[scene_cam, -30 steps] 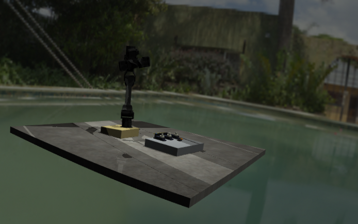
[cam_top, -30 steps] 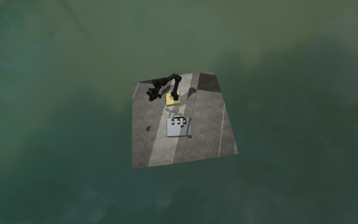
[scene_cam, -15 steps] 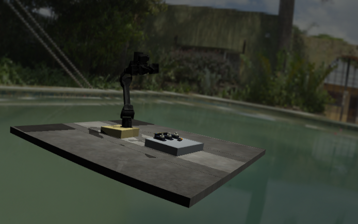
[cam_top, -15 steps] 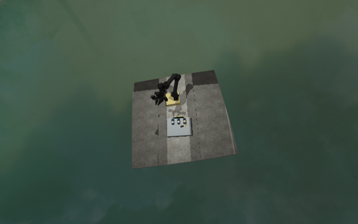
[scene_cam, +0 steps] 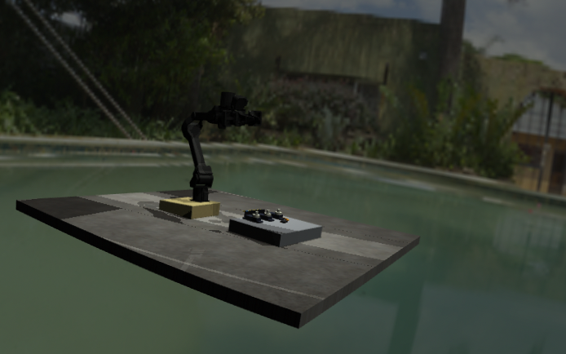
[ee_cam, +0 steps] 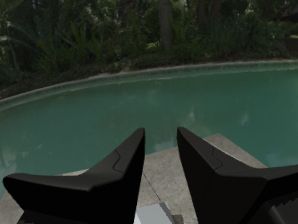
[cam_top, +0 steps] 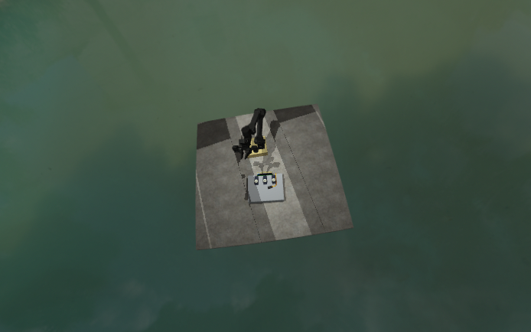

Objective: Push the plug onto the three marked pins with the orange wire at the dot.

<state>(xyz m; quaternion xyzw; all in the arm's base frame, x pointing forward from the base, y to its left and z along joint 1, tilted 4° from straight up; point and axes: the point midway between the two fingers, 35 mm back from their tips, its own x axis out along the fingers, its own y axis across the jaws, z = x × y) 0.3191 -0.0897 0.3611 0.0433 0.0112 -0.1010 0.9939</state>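
Right now the blue band is 36 cm below my gripper tip, 7 cm to the left of it and 4 cm behind it. Round my gripper tip: grey printed holder 41 cm below, 12 cm to the left, 12 cm ahead.
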